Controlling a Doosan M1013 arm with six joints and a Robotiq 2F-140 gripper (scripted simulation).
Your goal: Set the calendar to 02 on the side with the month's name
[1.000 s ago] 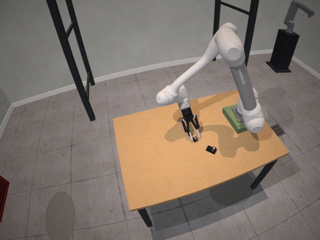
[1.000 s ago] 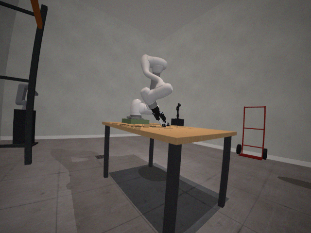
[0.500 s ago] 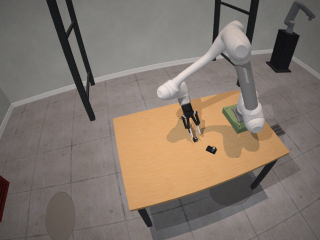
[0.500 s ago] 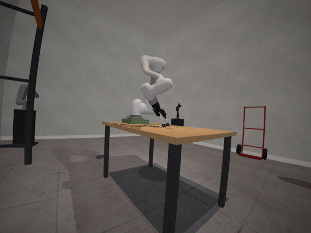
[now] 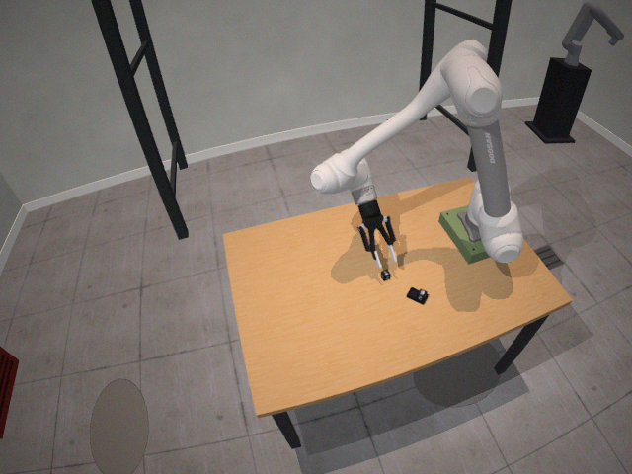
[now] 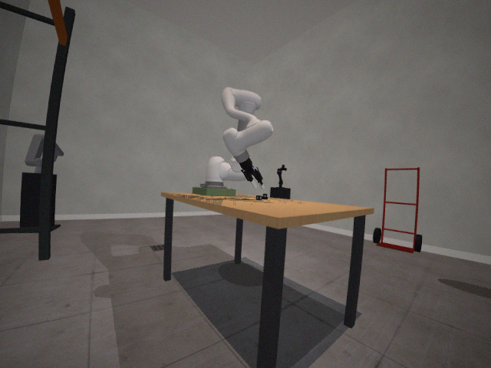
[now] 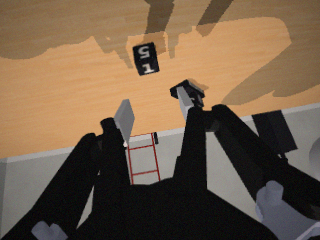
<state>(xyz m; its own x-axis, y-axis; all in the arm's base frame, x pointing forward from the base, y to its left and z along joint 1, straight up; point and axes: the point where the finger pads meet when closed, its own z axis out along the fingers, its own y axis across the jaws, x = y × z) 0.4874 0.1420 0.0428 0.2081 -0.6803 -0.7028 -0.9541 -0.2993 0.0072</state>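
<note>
Now: the black number cube 9 cm below my hand, 2 cm to the left of it and 1 cm behind it.
</note>
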